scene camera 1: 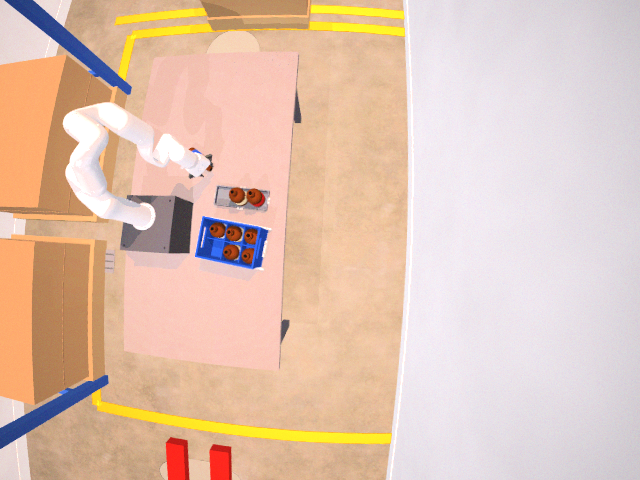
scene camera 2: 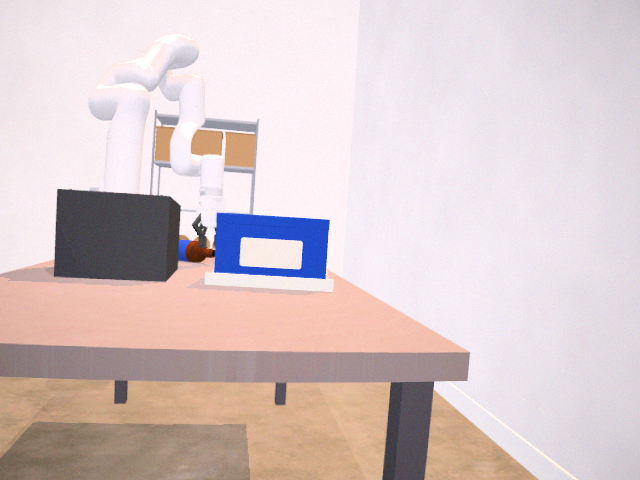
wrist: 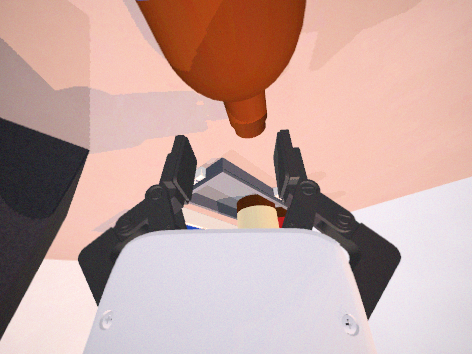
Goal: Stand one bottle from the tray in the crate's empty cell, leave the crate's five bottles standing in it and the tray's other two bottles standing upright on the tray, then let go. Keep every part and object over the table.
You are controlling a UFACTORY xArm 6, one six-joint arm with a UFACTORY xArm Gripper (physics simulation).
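Where they show: gripper, fingertip midpoint: [scene camera 1: 207,170] [scene camera 2: 210,247] [wrist: 233,146]; arm's base, origin of the base link: [scene camera 1: 143,216] [scene camera 2: 120,198].
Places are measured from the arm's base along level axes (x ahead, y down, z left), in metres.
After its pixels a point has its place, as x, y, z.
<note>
A brown bottle with a blue label [scene camera 1: 193,150] {0.104, 0.128, 0.379} [scene camera 2: 195,251] {0.150, 0.156, 0.295} [wrist: 230,50] {0.147, 0.124, 0.333} lies on its side on the table, under and beside my gripper. My gripper [scene camera 1: 201,166] {0.199, 0.139, 0.290} [scene camera 2: 208,245] {0.199, 0.139, 0.290} [wrist: 233,146] {0.199, 0.139, 0.290} is open, pointing down, with no bottle between its fingers; in the wrist view the bottle's neck is just beyond the fingertips. Two bottles [scene camera 1: 237,194] {0.409, 0.069, 0.182} [scene camera 1: 254,195] {0.492, 0.058, 0.189} stand upright on the grey tray [scene camera 1: 222,196] {0.289, 0.193, 0.179} [wrist: 222,165] {0.254, 0.184, 0.228}, whose left end is bare. The blue crate [scene camera 1: 227,262] {0.440, 0.023, -0.127} [scene camera 2: 227,248] {0.314, 0.108, -0.132} holds five standing bottles; its empty cell [scene camera 1: 217,250] {0.321, 0.189, -0.094} is at the lower left in scene camera 1.
The dark robot base block [scene camera 1: 155,227] {0.075, -0.003, -0.038} [scene camera 2: 113,235] {0.044, 0.092, -0.157} stands left of the crate. The pink table [scene camera 1: 206,315] {0.317, 0.198, -0.434} [scene camera 2: 258,320] {0.422, 0.197, -0.498} has its right edge a little past the tray and crate. The tray lies between the fallen bottle and the crate.
</note>
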